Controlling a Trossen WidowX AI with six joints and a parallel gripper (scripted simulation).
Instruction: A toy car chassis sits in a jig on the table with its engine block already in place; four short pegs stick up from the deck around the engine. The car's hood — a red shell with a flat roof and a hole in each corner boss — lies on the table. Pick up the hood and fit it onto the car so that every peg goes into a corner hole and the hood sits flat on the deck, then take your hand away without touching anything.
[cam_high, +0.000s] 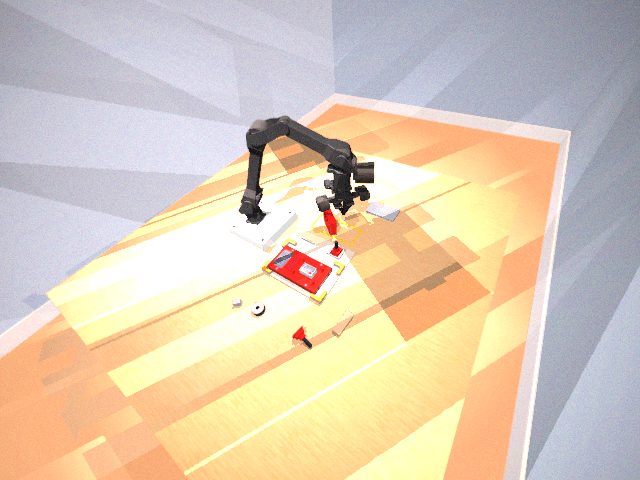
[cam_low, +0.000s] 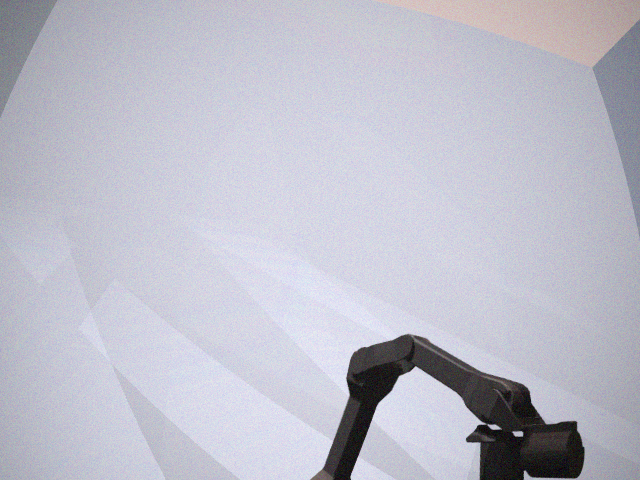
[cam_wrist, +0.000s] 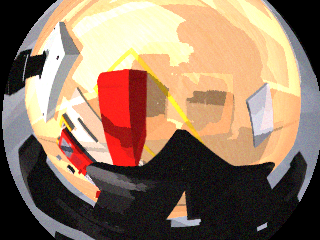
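Now: the red hood 4 cm behind my gripper tip, 3 cm to the right of it and 2 cm below it. The rest, counted from my gripper tip: white plate (13 cm ahead, 11 cm to the left, 5 cm below); white engine block (26 cm to the right, 3 cm below, 3 cm behind); beige block (38 cm to the right, 13 cm ahead, 5 cm below).
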